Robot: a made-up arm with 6 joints. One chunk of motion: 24 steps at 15 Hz.
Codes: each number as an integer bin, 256 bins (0 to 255) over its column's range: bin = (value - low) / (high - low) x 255, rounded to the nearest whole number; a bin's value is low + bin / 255 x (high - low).
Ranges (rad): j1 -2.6..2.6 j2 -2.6..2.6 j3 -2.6..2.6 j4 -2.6..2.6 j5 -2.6..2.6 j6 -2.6..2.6
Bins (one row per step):
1: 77 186 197 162 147 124
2: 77 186 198 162 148 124
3: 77 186 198 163 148 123
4: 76 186 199 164 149 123
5: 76 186 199 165 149 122
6: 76 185 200 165 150 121
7: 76 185 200 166 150 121
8: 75 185 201 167 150 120
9: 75 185 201 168 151 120
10: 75 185 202 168 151 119
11: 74 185 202 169 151 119
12: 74 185 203 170 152 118
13: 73 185 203 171 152 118
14: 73 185 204 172 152 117
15: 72 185 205 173 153 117
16: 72 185 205 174 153 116
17: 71 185 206 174 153 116
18: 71 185 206 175 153 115
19: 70 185 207 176 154 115
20: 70 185 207 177 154 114
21: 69 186 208 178 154 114
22: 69 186 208 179 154 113
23: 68 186 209 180 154 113
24: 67 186 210 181 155 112
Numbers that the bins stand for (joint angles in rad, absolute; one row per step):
1: -1.0298 1.1929 1.4173 0.7035 0.3976 -0.0714
2: -1.0298 1.1929 1.4376 0.7035 0.4180 -0.0714
3: -1.0298 1.1929 1.4376 0.7239 0.4180 -0.0918
4: -1.0502 1.1929 1.4580 0.7443 0.4384 -0.0918
5: -1.0502 1.1929 1.4580 0.7647 0.4384 -0.1122
6: -1.0502 1.1725 1.4784 0.7647 0.4588 -0.1325
7: -1.0502 1.1725 1.4784 0.7851 0.4588 -0.1325
8: -1.0706 1.1725 1.4988 0.8055 0.4588 -0.1529
9: -1.0706 1.1725 1.4988 0.8259 0.4792 -0.1529
10: -1.0706 1.1725 1.5192 0.8259 0.4792 -0.1733
11: -1.0910 1.1725 1.5192 0.8463 0.4792 -0.1733
12: -1.0910 1.1725 1.5396 0.8667 0.4996 -0.1937
13: -1.1114 1.1725 1.5396 0.8871 0.4996 -0.1937
14: -1.1114 1.1725 1.5600 0.9075 0.4996 -0.2141
15: -1.1318 1.1725 1.5804 0.9278 0.5200 -0.2141
16: -1.1318 1.1725 1.5804 0.9482 0.5200 -0.2345
17: -1.1522 1.1725 1.6008 0.9482 0.5200 -0.2345
18: -1.1522 1.1725 1.6008 0.9686 0.5200 -0.2549
19: -1.1725 1.1725 1.6212 0.9890 0.5404 -0.2549
20: -1.1725 1.1725 1.6212 1.0094 0.5404 -0.2753
21: -1.1929 1.1929 1.6416 1.0298 0.5404 -0.2753
22: -1.1929 1.1929 1.6416 1.0502 0.5404 -0.2957
23: -1.2133 1.1929 1.6620 1.0706 0.5404 -0.2957
24: -1.2337 1.1929 1.6824 1.0910 0.5608 -0.3161

